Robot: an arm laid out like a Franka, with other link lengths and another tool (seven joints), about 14 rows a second.
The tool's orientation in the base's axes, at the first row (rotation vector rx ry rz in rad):
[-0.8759 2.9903 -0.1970]
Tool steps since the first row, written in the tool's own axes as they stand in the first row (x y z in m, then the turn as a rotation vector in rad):
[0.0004 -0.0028 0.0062 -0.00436 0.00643 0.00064]
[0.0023 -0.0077 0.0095 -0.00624 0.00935 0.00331]
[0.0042 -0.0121 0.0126 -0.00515 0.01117 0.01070]
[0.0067 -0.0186 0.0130 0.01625 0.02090 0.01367]
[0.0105 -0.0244 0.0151 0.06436 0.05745 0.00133]
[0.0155 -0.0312 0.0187 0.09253 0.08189 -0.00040]
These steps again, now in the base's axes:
[0.0015 -0.0033 -0.0058 0.00026 0.00764 -0.00152]
[0.0027 -0.0088 -0.0084 0.00042 0.01078 -0.00457]
[0.0036 -0.0138 -0.0109 -0.00107 0.01086 -0.01211]
[0.0050 -0.0206 -0.0104 -0.02416 0.00711 -0.01593]
[0.0051 -0.0278 -0.0117 -0.08495 0.01313 -0.00749]
[0.0047 -0.0365 -0.0143 -0.12187 0.01856 -0.00839]

